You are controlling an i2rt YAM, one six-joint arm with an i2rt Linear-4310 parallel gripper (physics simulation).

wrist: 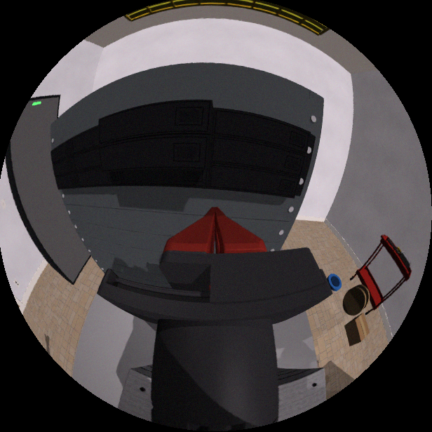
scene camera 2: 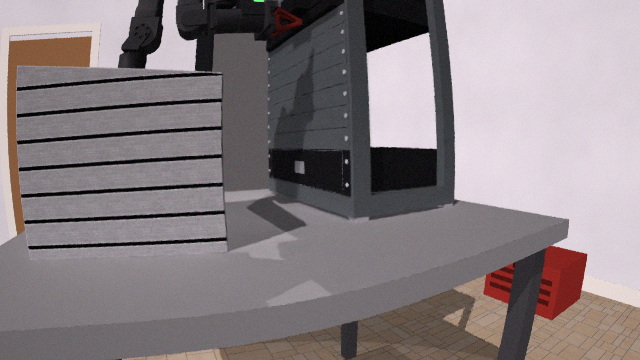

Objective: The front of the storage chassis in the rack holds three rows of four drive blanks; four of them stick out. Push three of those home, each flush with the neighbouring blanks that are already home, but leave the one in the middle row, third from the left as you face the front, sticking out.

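Places are measured from the arm's base along level axes (x ahead, y left, z up), in millimetres.
Pixels of known places: gripper, fingertip midpoint: (scene camera 2: pixel 301 22).
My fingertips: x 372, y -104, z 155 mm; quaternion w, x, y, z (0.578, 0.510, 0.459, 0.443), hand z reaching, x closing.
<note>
Behind a point stands the place of what it marks.
The black storage chassis (wrist: pixel 255 187) crosses the grey rack (wrist: pixel 210 80) (scene camera 2: pixel 357 100) {x 401, y -245, z -47 mm} in the wrist view. The top-row blank third from the left (wrist: pixel 145 117) stands proud, with a clear step at its sides. The middle-row blank third from the left (wrist: pixel 140 152) also sticks out. The bottom-row blank below it (wrist: pixel 155 174) lies back in shadow. The left-hand blanks are too dark to judge. My gripper (wrist: pixel 214 212) (scene camera 2: pixel 300 22) {x 372, y -104, z 155 mm} is shut and empty, its red fingertips just below the chassis, in front of the grey filler panels (wrist: pixel 250 212).
A slatted grey block (scene camera 2: pixel 120 150) {x -37, y -229, z -125 mm} stands on the table (scene camera 2: pixel 400 250) {x 307, y -432, z -282 mm}, left of the rack. A black panel with a white label (scene camera 2: pixel 285 162) {x 453, y 99, z -180 mm} fills the rack's bottom. A red box (scene camera 2: pixel 567 285) is on the floor. A red cart (wrist: pixel 370 287) stands at the right in the wrist view.
</note>
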